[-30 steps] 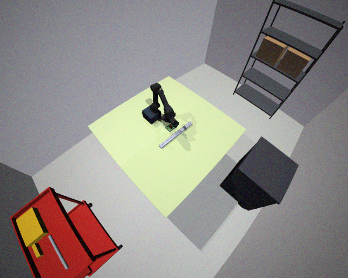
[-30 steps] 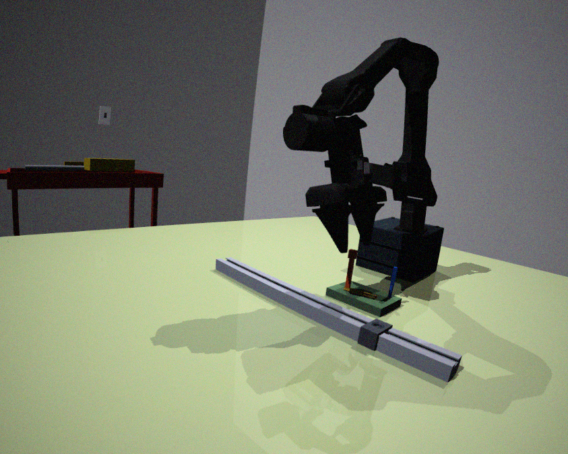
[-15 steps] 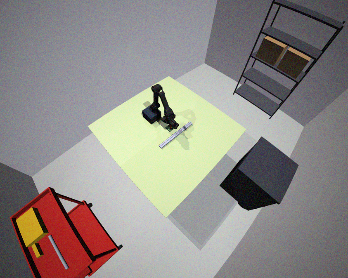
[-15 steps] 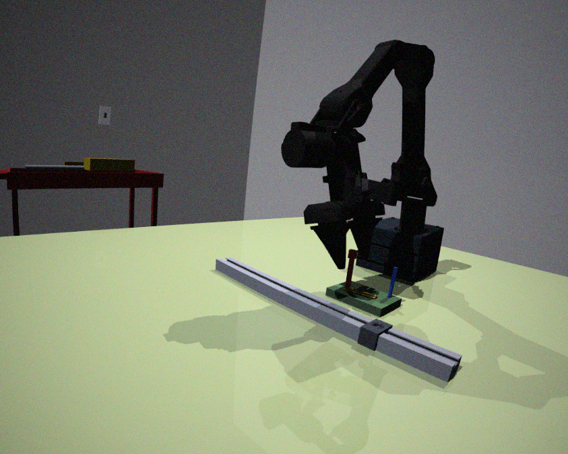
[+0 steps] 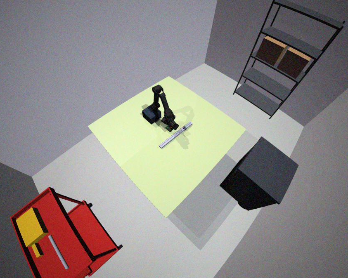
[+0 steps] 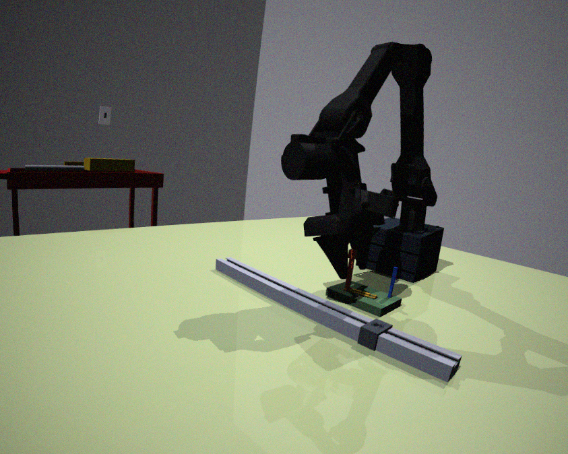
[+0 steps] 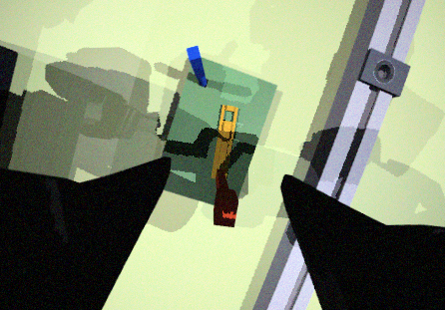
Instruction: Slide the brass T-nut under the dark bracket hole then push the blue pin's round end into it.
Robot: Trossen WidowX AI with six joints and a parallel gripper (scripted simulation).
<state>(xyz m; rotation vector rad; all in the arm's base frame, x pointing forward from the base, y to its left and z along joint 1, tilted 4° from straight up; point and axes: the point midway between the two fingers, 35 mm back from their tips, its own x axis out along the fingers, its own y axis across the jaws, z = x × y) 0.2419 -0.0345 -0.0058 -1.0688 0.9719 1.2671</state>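
My gripper tip is now 40 mm to the right of the green tray, 40 mm above it and 20 mm past it. From my gripper tip the other things lie so: brass T-nut (20 mm to the left); then blue pin (60 mm to the left, 30 mm behind, 20 mm below).
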